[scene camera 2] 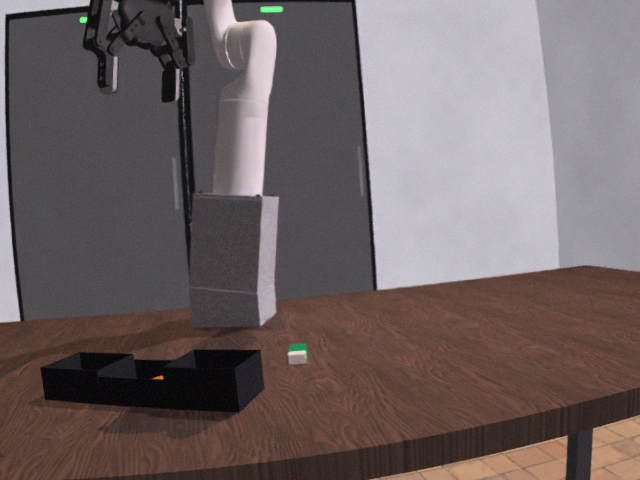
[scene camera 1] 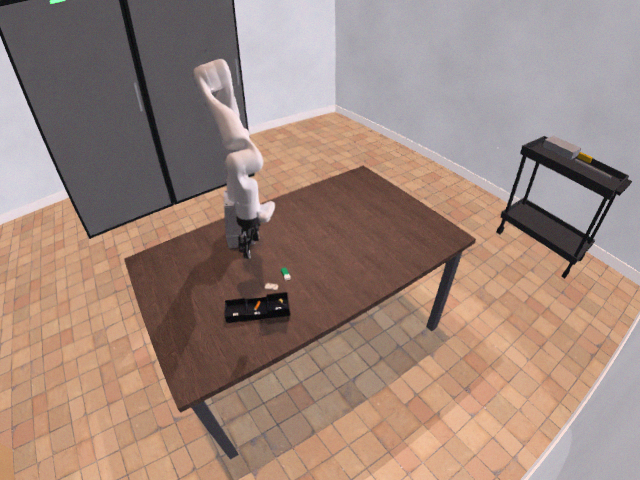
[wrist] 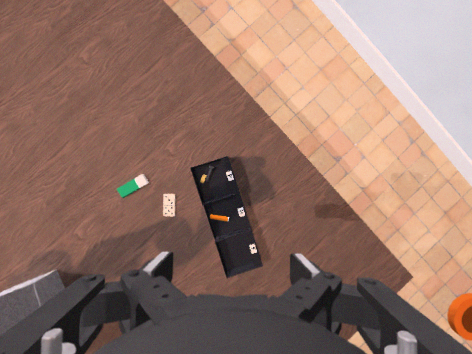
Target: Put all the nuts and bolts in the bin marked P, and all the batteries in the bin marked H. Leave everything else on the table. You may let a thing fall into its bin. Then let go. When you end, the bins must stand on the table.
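Frame: origin at the arm's base, x ahead, y left, z up, level; centimetres.
Seen in the pictures: gripper, fingertip midpoint: point(scene camera 2: 140, 97) point(scene camera 1: 251, 248) point(wrist: 231, 265); arm's base, origin of the base link: point(scene camera 2: 237, 194).
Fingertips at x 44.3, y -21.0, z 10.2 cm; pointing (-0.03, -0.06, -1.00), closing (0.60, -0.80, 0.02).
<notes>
Offsets run from my fingertips to a thing's middle. "spot": to the spot under its first point.
Bin P point(wrist: 220, 191) point(scene camera 2: 206, 388) is at one end of a joined black row of three. It holds a yellow nut @(dx +0.8, dy +7.9, dz -32.1 cm) point(wrist: 203, 178) point(scene camera 1: 280, 300) and a dark bolt @(dx +2.6, dy +7.5, dz -32.4 cm) point(wrist: 210, 173). The middle bin H @(spot: dx -0.5, dy -0.7, dz -32.9 cm) point(wrist: 229, 206) point(scene camera 2: 129, 391) holds an orange battery @(dx -3.9, dy -0.5, dz -32.4 cm) point(wrist: 219, 218) point(scene camera 1: 257, 305) point(scene camera 2: 158, 377), lying flat. The row stands upright on the table. My gripper point(scene camera 1: 247, 253) point(scene camera 2: 139, 94) point(wrist: 231, 266) is open and empty, high above the table, on the robot-base side of the bins. In scene camera 2 the bin walls hide most of the contents.
The third bin @(spot: dx -9.0, dy -10.4, dz -32.9 cm) point(wrist: 239, 260) is empty. A white domino @(dx -8.9, dy +10.3, dz -33.2 cm) point(scene camera 1: 271, 286) point(wrist: 169, 205) and a green and white eraser @(dx -10.4, dy +19.4, dz -33.0 cm) point(scene camera 1: 285, 273) point(scene camera 2: 297, 353) point(wrist: 132, 185) lie beside the row. The grey robot base point(scene camera 2: 224, 258) stands behind. An orange round object point(wrist: 454, 316) shows beyond the table edge.
</notes>
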